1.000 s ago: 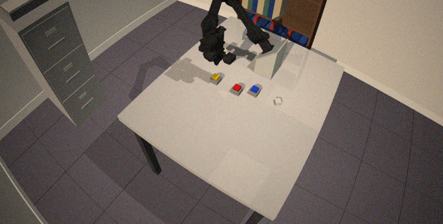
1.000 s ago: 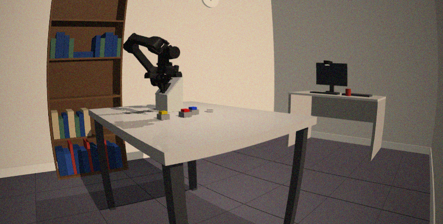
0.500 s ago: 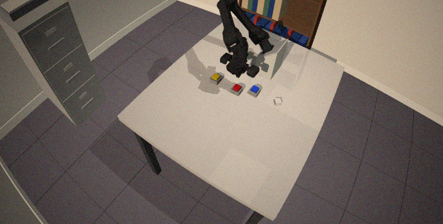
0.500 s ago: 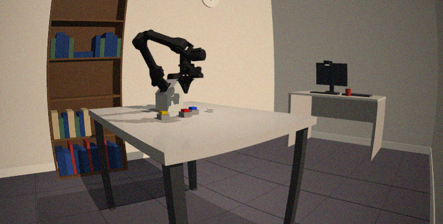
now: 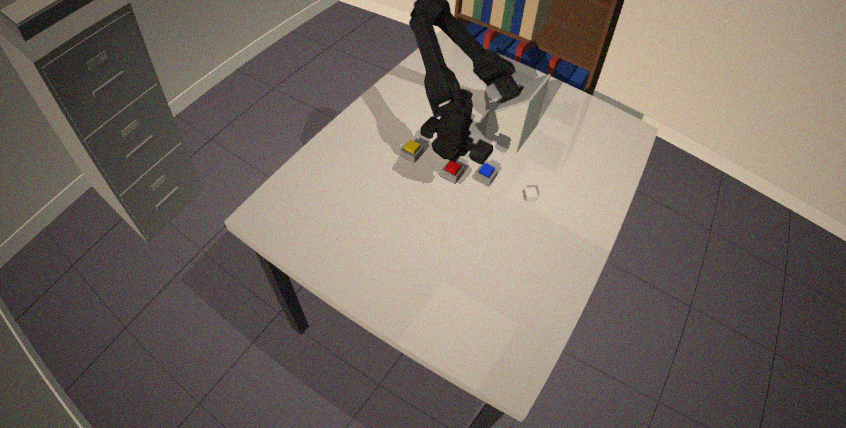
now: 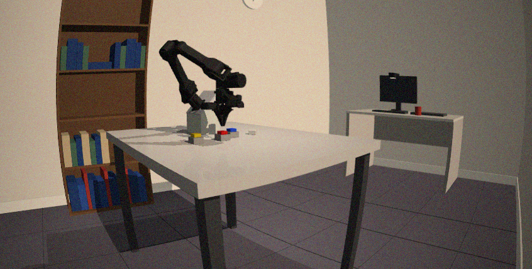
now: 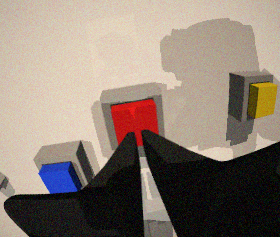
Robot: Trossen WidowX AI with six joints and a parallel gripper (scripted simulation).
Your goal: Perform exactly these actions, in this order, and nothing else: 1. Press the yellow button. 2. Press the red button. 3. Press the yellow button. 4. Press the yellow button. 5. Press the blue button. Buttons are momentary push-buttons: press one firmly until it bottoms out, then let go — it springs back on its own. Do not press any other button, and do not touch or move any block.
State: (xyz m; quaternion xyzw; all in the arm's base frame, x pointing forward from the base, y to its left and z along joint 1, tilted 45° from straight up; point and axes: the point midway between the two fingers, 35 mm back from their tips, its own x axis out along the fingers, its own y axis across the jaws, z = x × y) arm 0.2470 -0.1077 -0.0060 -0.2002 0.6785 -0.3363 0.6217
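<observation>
The red button is 30 mm below my gripper tip. The rest, counted from my gripper tip: yellow button: 130 mm to the right, 30 mm below, 20 mm behind; then small white block: 220 mm to the left, 50 mm below, 30 mm behind; then blue button: 90 mm to the left, 40 mm behind, 30 mm below.
</observation>
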